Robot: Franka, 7 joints.
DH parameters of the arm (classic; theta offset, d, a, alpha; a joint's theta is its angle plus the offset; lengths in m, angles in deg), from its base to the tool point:
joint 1: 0 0.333 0 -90
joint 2: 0 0 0 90
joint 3: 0 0.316 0.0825 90
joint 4: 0 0 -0.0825 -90
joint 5: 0 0.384 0 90
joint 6: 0 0 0.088 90
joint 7: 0 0.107 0 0
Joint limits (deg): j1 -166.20..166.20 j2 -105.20..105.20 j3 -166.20..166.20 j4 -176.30..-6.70 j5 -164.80..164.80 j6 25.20..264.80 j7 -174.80..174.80
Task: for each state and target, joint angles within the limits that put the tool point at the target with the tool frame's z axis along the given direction. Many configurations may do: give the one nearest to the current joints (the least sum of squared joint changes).
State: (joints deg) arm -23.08 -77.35 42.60 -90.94 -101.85 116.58 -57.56
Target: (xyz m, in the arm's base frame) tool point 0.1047 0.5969 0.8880 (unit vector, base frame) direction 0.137 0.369 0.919
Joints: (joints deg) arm -58.45 -56.25 58.70 -52.28 -118.16 154.70 -57.56
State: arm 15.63 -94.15 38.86 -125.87 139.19 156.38 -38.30
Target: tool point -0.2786 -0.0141 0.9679 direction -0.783 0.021 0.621
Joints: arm 41.95 -79.52 14.43 -103.08 153.57 117.22 -38.30
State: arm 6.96 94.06 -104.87 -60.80 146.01 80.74 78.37
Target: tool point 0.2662 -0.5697 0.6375 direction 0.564 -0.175 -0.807
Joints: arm -19.32 74.59 -125.88 -84.18 118.83 58.24 78.37
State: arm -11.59 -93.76 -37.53 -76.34 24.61 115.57 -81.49
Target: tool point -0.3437 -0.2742 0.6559 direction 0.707 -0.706 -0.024
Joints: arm -44.58 -86.44 -53.97 -122.88 1.87 124.46 -81.49
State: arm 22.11 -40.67 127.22 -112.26 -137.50 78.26 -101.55
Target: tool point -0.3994 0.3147 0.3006 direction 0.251 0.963 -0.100
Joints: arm 17.80 -11.80 131.80 -134.23 -93.39 110.70 -101.55
